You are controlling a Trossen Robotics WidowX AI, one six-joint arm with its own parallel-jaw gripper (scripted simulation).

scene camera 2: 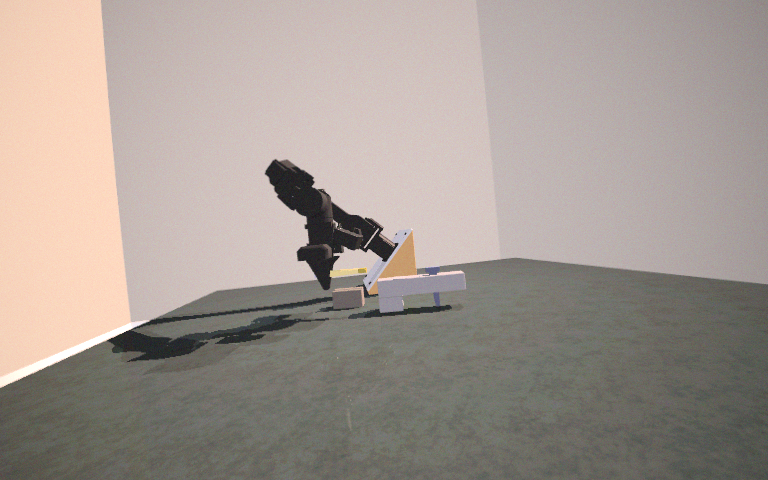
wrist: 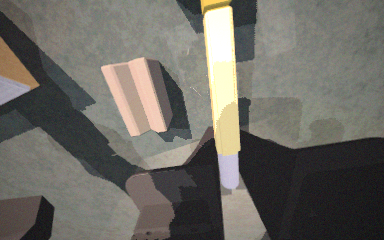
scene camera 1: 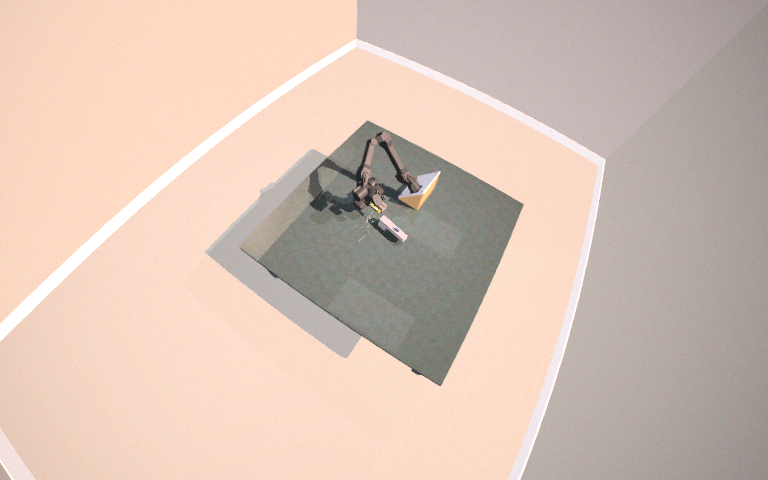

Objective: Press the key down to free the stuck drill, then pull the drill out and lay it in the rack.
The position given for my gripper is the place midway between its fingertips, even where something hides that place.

Observation:
My gripper (scene camera 2: 327, 289) carries a drill. I also see a rack (wrist: 138, 87) and a housing block (scene camera 2: 391, 290).
My gripper also shows in the wrist view (wrist: 217, 130).

